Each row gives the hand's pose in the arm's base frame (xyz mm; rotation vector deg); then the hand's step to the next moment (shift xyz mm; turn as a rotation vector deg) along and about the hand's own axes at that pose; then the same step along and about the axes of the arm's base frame.
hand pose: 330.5 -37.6 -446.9 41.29 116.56 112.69
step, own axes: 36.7 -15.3 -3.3 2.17 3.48 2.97
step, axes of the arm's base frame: -35.9 15.3 -8.3 0.24 3.59 3.56
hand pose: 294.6 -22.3 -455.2 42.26 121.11 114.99
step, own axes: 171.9 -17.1 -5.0 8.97 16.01 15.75
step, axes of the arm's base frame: -156.2 70.1 23.8 2.87 17.97 15.93
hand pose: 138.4 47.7 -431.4 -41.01 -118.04 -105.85
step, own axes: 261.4 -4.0 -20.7 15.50 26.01 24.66
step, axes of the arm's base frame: -223.4 24.7 135.2 3.78 28.44 26.49
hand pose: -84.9 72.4 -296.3 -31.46 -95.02 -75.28
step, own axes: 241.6 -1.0 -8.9 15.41 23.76 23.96
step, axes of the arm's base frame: -112.8 -54.5 206.8 2.30 27.07 25.26
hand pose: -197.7 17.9 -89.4 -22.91 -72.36 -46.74
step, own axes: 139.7 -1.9 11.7 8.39 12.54 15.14
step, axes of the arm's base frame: 1.9 -37.9 135.0 -0.46 15.89 14.29
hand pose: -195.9 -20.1 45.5 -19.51 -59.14 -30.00
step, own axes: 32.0 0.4 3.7 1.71 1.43 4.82
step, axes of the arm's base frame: 10.6 -5.8 29.9 -1.97 3.18 3.77
